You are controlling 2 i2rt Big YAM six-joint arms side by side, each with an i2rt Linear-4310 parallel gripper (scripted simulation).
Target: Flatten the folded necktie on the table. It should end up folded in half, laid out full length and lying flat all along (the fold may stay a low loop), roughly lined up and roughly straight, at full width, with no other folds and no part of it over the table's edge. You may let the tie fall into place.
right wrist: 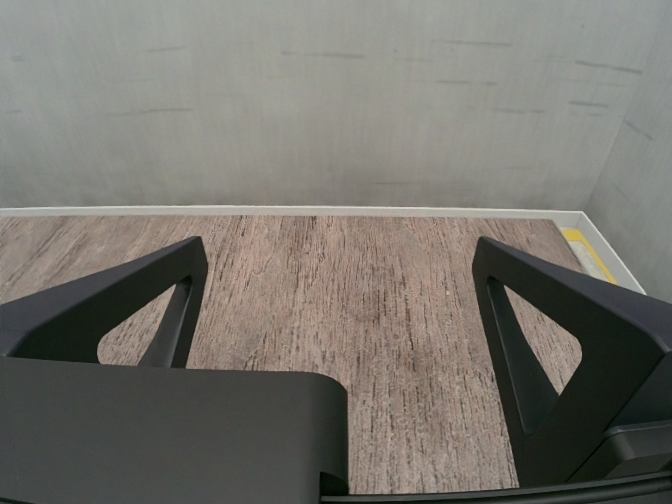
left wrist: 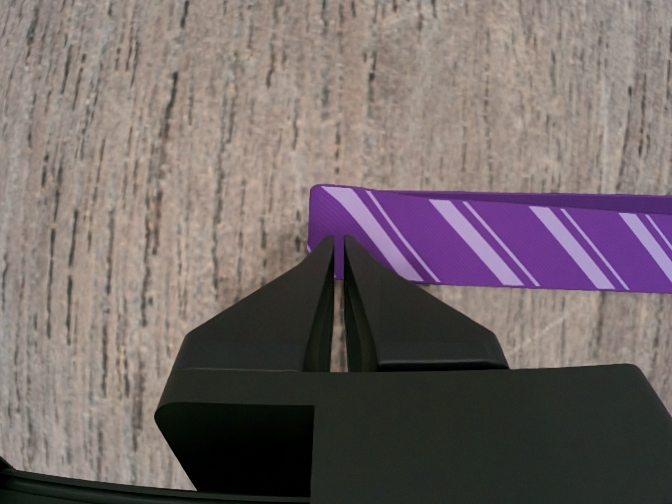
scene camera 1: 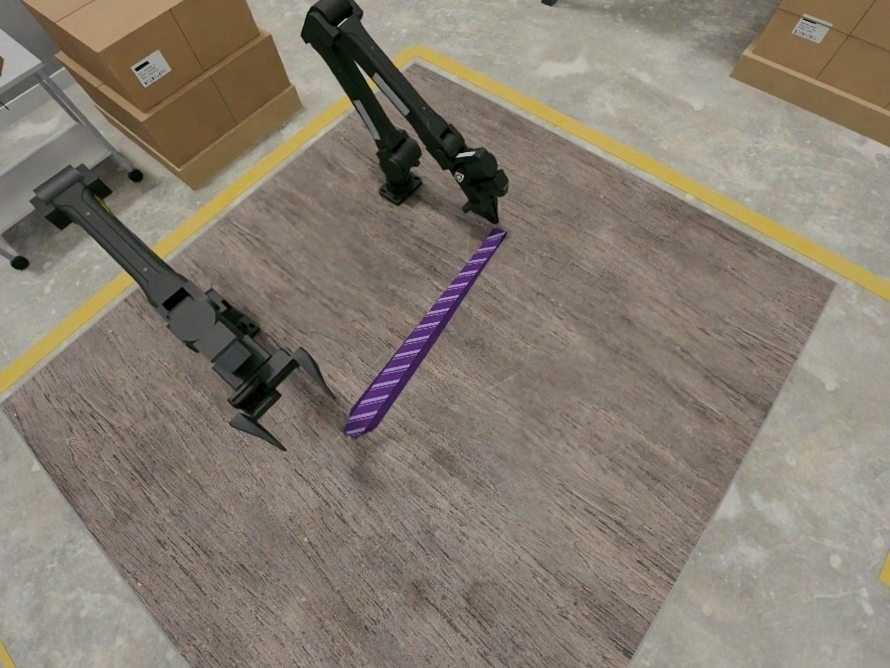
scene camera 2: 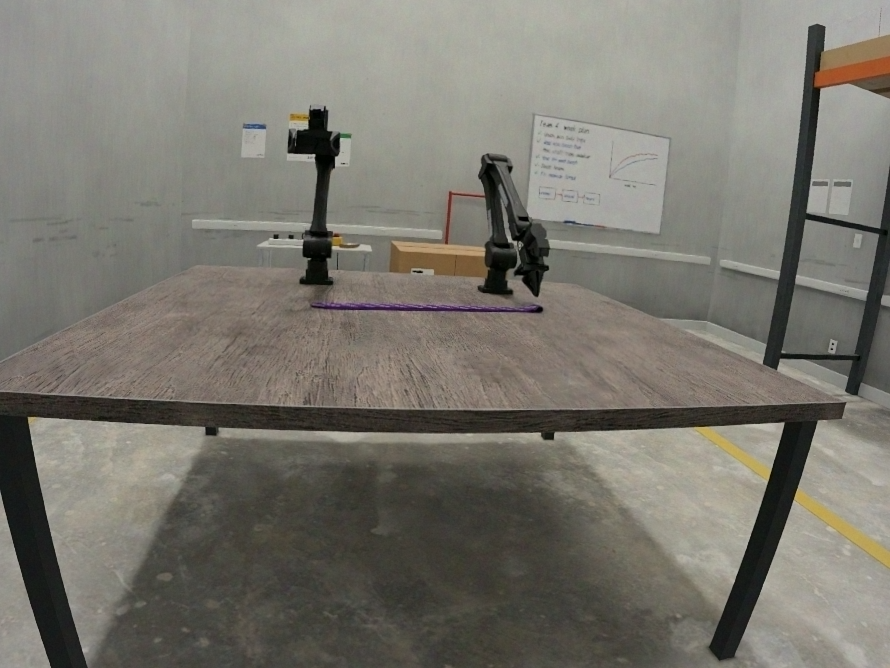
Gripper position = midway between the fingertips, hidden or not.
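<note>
A purple striped necktie (scene camera 1: 367,413) is visible, with scene camera 2 showing the necktie (scene camera 2: 331,306) too. My right gripper (scene camera 1: 310,423) appears also in scene camera 2, as my right gripper (scene camera 2: 311,141), and in the right wrist view, as my right gripper (right wrist: 339,251). The left wrist view shows my left gripper (left wrist: 339,251).
</note>
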